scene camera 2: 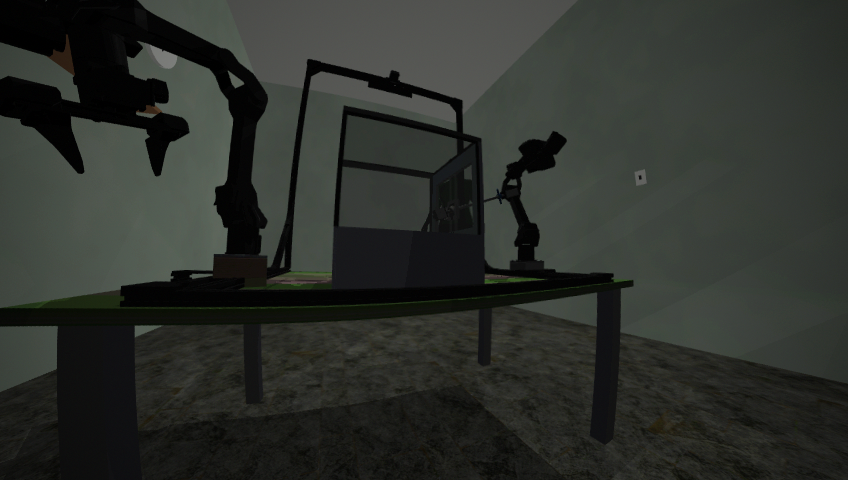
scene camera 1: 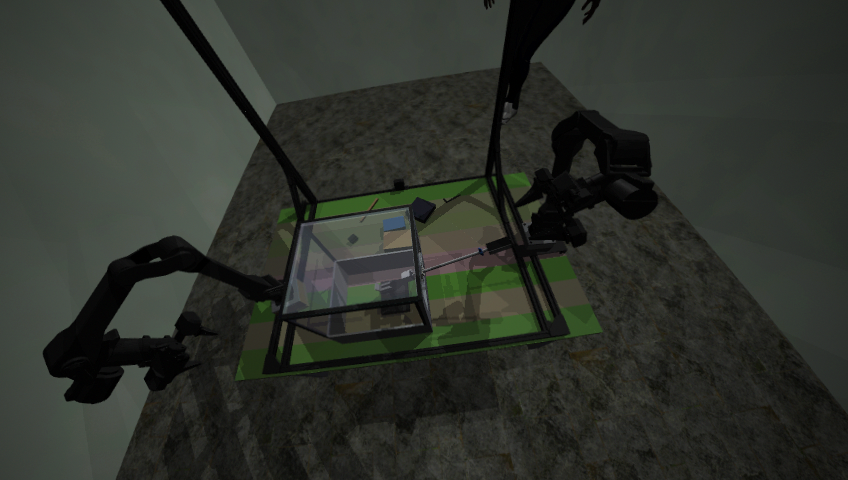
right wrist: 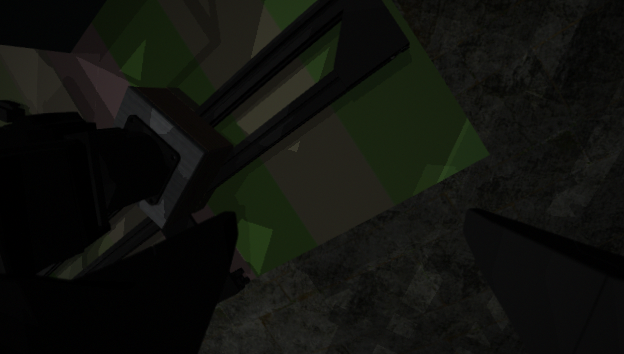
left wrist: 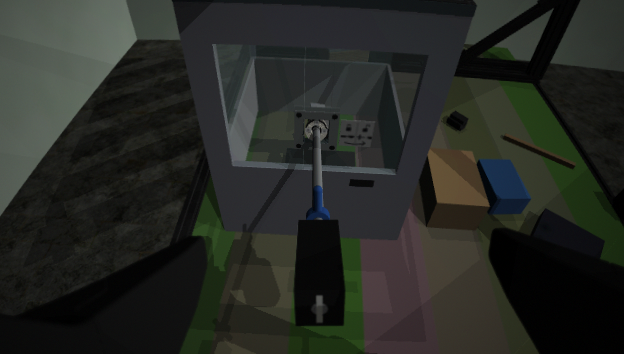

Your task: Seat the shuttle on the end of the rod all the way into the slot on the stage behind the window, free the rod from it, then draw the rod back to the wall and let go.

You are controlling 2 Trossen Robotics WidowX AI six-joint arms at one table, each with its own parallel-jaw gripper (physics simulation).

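Places are measured from the left arm's base along level axes (x ahead, y left, z up), in centimetres.
Pixels of known places: left gripper, fingertip midpoint: (scene camera 2: pixel 515 171) (scene camera 1: pixel 521 222) (left wrist: pixel 349 247); right gripper, fingertip midpoint: (scene camera 2: pixel 123 174) (scene camera 1: pixel 209 348) (right wrist: pixel 350 222); left arm's base, link origin: (scene camera 2: pixel 526 260) (scene camera 1: pixel 538 232); right arm's base, link origin: (scene camera 2: pixel 242 254) (right wrist: pixel 144 160).
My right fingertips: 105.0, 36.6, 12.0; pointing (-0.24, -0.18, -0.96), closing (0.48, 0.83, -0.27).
Observation:
Ahead of a thing's pixels: the offset from my right fingertips to its top centre, as dx, dy, dz. "pt": to the spot under its first point. Level surfaces: height alone.
A glass-walled chamber (scene camera 1: pixel 413 248) (scene camera 2: pixel 408 257) (left wrist: pixel 202 140) stands on the table. A thin grey rod (scene camera 1: pixel 453 261) (scene camera 2: pixel 493 198) (left wrist: pixel 316 158) passes through the round port @(pt -62.1, -17.8, +2.8) (left wrist: pixel 316 128) in its window. The rod's outer end carries a blue collar @(pt -78.2, -19.4, +9.4) (left wrist: pixel 317 207) and a black block handle @(-82.8, -19.9, +12.2) (scene camera 1: pixel 498 246) (left wrist: pixel 319 270). A small pale shuttle @(-57.3, -17.8, +2.5) (scene camera 1: pixel 406 273) sits by the dark stage (scene camera 1: pixel 394 291) inside; I cannot tell how deep it sits. My left gripper (scene camera 1: pixel 528 220) is open behind the handle, apart from it; one finger (left wrist: pixel 166 291) shows in the left wrist view. My right gripper (right wrist: pixel 350 222) is open and empty at the table's left edge.
A black frame (scene camera 1: pixel 527 286) (right wrist: pixel 275 95) runs round the green patterned table @(dz -18.0) (scene camera 1: pixel 579 319). A tan box @(-51.7, -39.3, -12.0) (left wrist: pixel 456 186), a blue box (scene camera 1: pixel 394 223) and a dark block @(-60.5, -56.6, -15.3) (scene camera 1: pixel 423 210) lie behind the chamber. A lock and unlock label @(pt -61.5, -22.3, +2.1) (left wrist: pixel 357 133) sits beside the port.

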